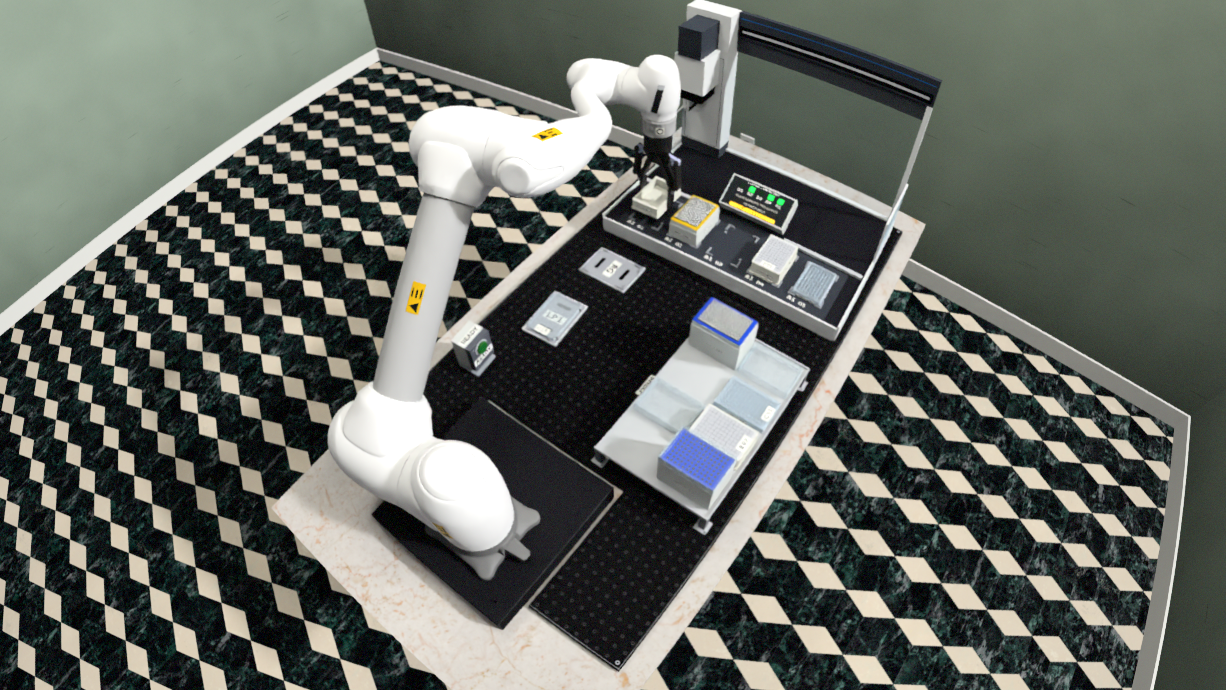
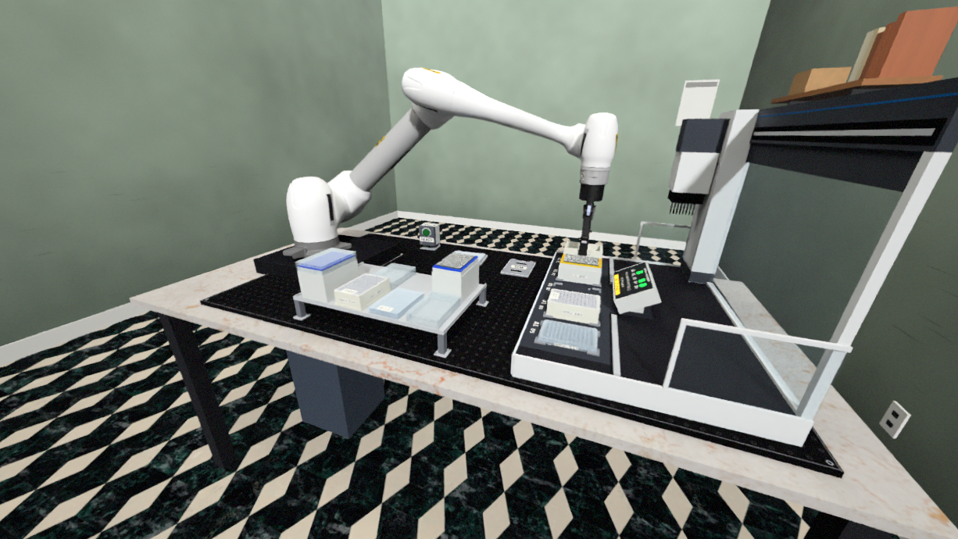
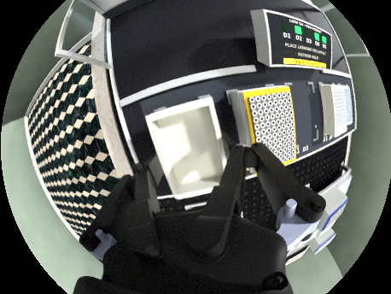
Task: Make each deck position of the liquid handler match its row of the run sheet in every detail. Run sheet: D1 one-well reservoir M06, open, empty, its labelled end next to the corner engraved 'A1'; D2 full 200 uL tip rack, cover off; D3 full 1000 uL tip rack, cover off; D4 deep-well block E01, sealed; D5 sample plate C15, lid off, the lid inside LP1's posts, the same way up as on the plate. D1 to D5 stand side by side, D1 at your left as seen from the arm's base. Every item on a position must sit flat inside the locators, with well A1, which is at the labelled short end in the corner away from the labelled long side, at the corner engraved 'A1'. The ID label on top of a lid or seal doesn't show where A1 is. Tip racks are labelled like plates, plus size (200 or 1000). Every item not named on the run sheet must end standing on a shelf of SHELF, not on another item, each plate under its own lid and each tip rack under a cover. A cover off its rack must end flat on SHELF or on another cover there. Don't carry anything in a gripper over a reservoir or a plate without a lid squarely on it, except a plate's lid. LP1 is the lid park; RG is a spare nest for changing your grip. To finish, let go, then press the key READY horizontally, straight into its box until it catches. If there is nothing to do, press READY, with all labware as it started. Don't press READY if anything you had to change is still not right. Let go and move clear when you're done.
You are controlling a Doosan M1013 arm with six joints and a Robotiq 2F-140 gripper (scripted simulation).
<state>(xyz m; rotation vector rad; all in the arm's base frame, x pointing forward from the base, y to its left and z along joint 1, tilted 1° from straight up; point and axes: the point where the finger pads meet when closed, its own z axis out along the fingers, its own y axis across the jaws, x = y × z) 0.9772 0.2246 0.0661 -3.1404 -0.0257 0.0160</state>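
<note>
The yellow-rimmed tip rack lies 10 mm behind my hand, 130 mm to the right of it and 20 mm below it. The rest, counted from my hand: white one-well reservoir 20 mm below; grey RG nest 230 mm behind, 10 mm to the right, 110 mm below; pipetting head 280 mm ahead, 50 mm to the left, 260 mm above.
</note>
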